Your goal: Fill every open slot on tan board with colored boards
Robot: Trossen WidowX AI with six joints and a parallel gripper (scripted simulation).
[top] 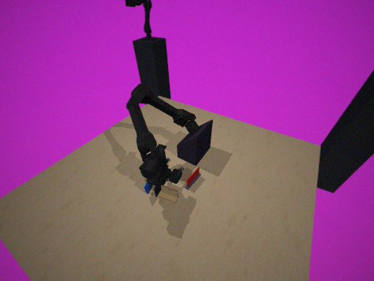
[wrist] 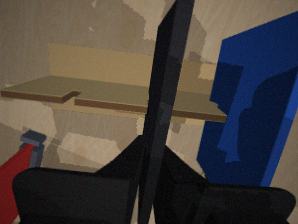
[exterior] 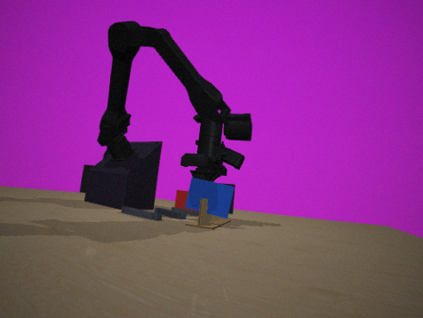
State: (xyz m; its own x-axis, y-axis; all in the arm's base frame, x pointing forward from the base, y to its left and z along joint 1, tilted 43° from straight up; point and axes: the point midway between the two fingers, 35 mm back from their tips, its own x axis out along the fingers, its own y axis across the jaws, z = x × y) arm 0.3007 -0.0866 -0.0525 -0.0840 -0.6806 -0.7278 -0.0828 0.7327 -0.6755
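Right now my gripper tip is 30 mm short of the black board. Round my gripper tip: blue board 50 mm to the right, 30 mm ahead; then red board 120 mm to the left, 100 mm behind, 30 mm below; then tan board 30 mm below, 30 mm ahead.
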